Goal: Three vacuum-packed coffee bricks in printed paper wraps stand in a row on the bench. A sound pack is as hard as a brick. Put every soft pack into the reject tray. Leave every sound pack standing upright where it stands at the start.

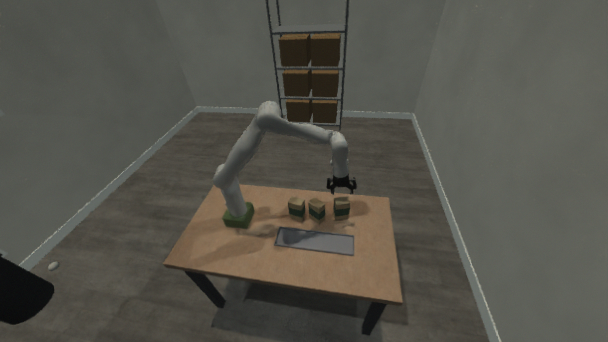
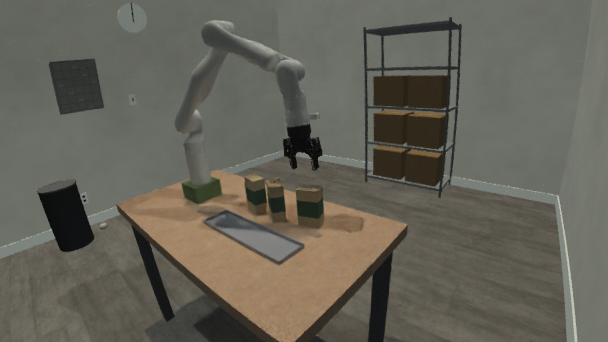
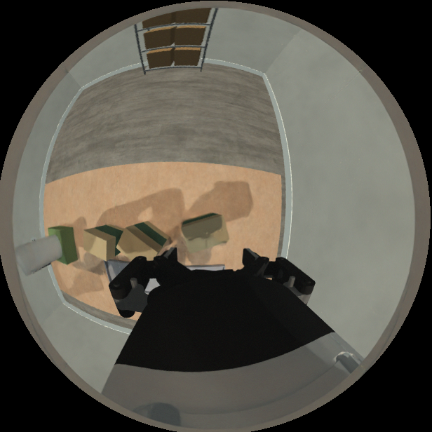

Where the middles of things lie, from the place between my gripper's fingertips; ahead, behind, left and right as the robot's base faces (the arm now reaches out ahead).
My gripper is now 22 cm above the grey reject tray [image 2: 277, 247], 18 cm to the left of it and 12 cm past it.
